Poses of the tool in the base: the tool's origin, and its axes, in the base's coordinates. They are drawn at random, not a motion.
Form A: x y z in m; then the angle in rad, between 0 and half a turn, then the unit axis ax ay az.
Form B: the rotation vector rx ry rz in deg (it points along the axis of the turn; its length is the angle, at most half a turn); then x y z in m. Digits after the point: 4 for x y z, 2 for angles.
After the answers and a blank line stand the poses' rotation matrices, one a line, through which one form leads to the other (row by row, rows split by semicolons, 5 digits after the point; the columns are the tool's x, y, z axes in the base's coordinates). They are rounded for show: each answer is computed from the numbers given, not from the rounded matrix.
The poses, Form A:
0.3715 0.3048 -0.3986 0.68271 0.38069 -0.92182 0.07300
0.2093 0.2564 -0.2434 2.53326 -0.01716 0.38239 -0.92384
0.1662 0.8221 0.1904 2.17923 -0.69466 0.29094 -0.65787
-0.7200 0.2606 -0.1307 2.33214 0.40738 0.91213 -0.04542
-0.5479 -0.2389 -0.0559 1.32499 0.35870 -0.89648 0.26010
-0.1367 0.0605 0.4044 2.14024 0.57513 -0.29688 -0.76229
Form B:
14.89 -36.06 2.86 0.3715 0.3048 -0.3986
-2.49 55.50 -134.09 0.2093 0.2564 -0.2434
-86.74 36.33 -82.14 0.1662 0.8221 0.1904
54.43 121.88 -6.07 -0.7200 0.2606 -0.1307
27.23 -68.06 19.75 -0.5479 -0.2389 -0.0559
70.53 -36.41 -93.48 -0.1367 0.0605 0.4044

0.80835 -0.12471 -0.57534; -0.03260 0.96632 -0.25526; 0.58780 0.22509 0.77706
-0.82007 0.51603 0.24740; -0.53992 -0.55439 -0.63335; -0.18967 -0.65297 0.73325
0.18679 0.22219 0.95694; -0.85744 -0.43855 0.26920; 0.47948 -0.87081 0.10859
-0.40944 0.66082 0.62903; 0.59506 0.71606 -0.36492; -0.69157 0.22490 -0.68641
0.34070 -0.49560 -0.79894; 0.00896 0.85145 -0.52435; 0.94013 0.17148 0.29453
-0.03005 0.37920 -0.92483; -0.90481 -0.40350 -0.13605; -0.42476 0.83270 0.35522

